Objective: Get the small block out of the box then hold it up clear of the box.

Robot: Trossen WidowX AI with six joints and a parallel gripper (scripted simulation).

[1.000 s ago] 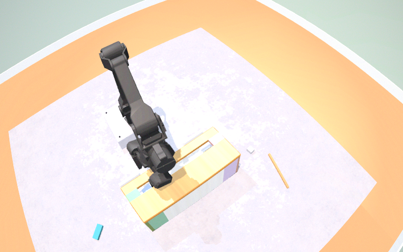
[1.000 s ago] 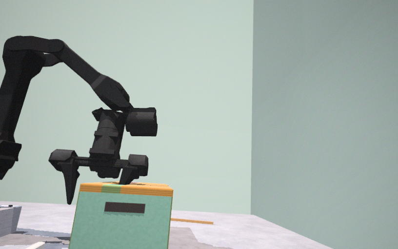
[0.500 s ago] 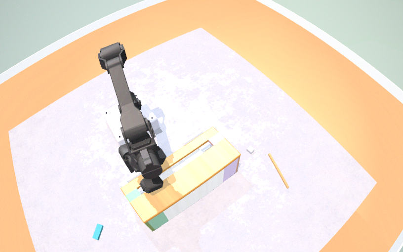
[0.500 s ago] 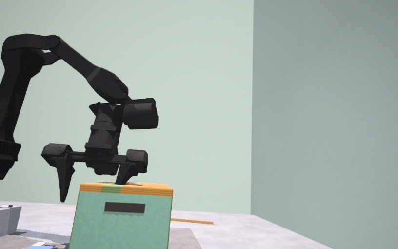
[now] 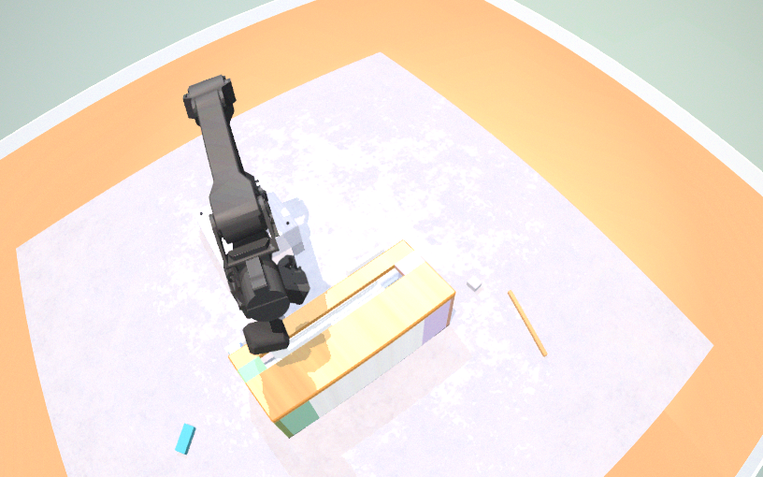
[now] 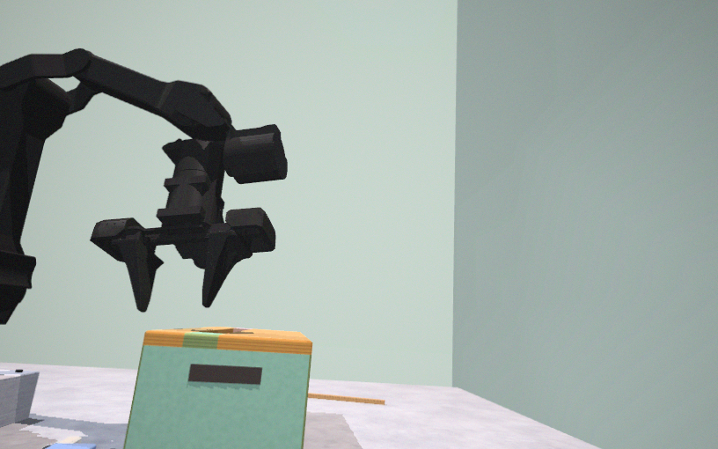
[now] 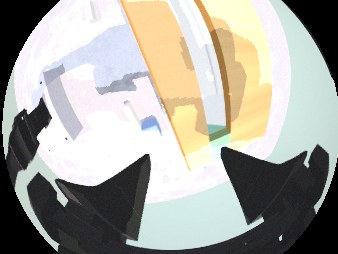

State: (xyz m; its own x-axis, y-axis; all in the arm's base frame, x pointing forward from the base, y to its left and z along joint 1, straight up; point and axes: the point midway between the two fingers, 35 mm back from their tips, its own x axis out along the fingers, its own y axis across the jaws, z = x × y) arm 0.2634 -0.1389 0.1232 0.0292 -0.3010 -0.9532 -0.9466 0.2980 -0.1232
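Now: gripper tip 5 cm past the blue block, 4 cm to the left of it and 13 cm above it. Also, from my gripper tip: thin orange stick: 27 cm ahead, 42 cm to the left, 15 cm below.
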